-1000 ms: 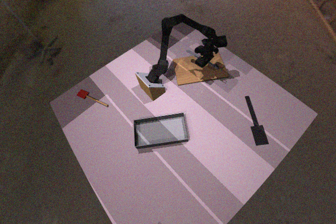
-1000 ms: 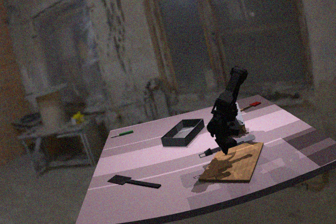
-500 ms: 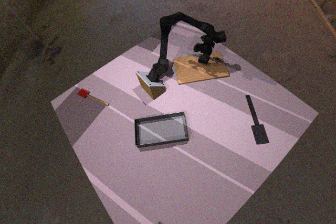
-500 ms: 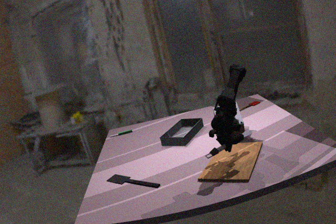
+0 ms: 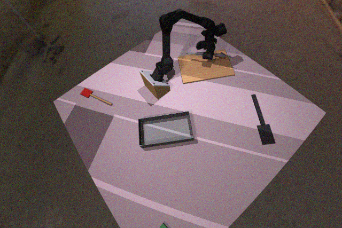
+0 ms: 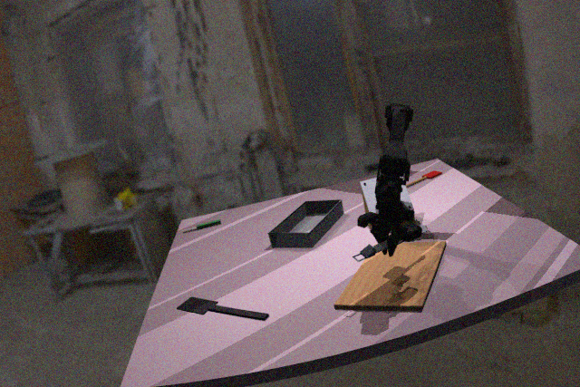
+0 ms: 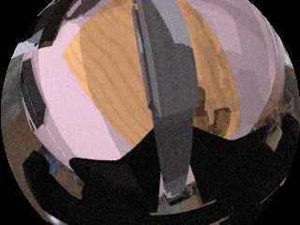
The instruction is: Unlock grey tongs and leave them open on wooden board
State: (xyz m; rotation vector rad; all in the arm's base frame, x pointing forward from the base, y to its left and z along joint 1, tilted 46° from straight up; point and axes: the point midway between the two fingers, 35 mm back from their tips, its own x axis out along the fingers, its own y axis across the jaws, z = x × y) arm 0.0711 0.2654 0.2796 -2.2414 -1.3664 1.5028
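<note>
The wooden board lies 7 cm below my gripper tip, 2 cm to the right of it and 2 cm behind it. Round my gripper tip: black spatula: 51 cm ahead, 8 cm below, 3 cm to the right; then roasting tin: 52 cm to the right, 21 cm ahead, 5 cm below; then red spatula: 79 cm to the right, 31 cm behind, 8 cm below.
</note>
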